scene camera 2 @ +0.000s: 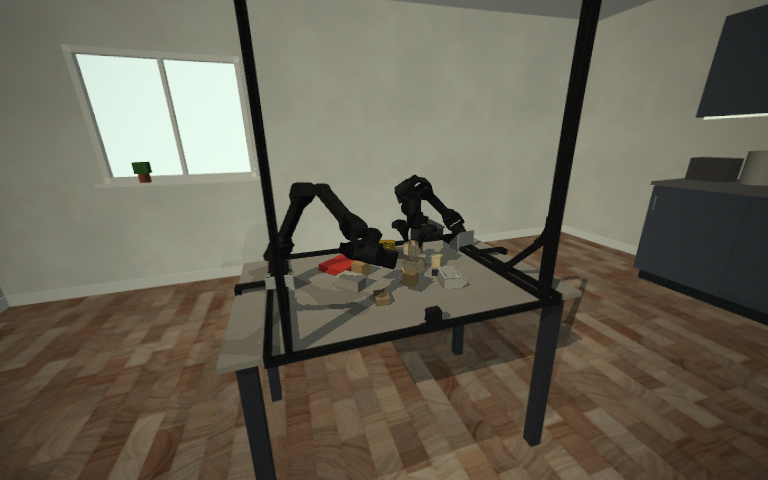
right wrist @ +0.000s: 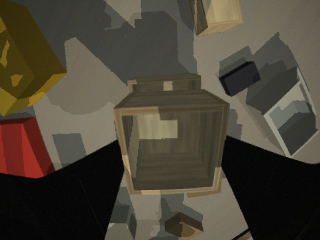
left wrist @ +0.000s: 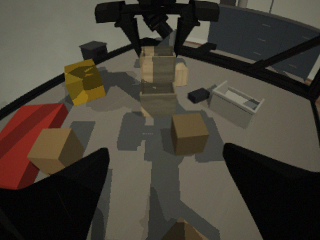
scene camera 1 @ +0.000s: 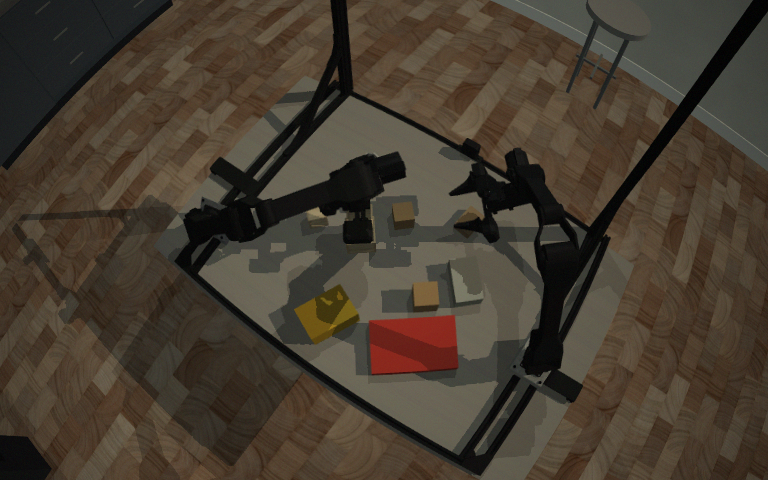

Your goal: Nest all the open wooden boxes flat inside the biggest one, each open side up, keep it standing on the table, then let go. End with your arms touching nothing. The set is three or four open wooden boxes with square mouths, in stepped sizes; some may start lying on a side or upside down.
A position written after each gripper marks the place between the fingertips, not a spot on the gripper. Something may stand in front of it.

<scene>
In view: the left gripper (scene camera 1: 451,210), the right gripper (scene camera 1: 359,219), a red block (scene camera 1: 413,345) and a dark block (right wrist: 233,82).
The left gripper also shows in the left wrist view (left wrist: 167,152). The right gripper shows as well in scene camera 2 (scene camera 2: 413,246), in the right wrist view (right wrist: 171,142) and in the left wrist view (left wrist: 157,58).
</scene>
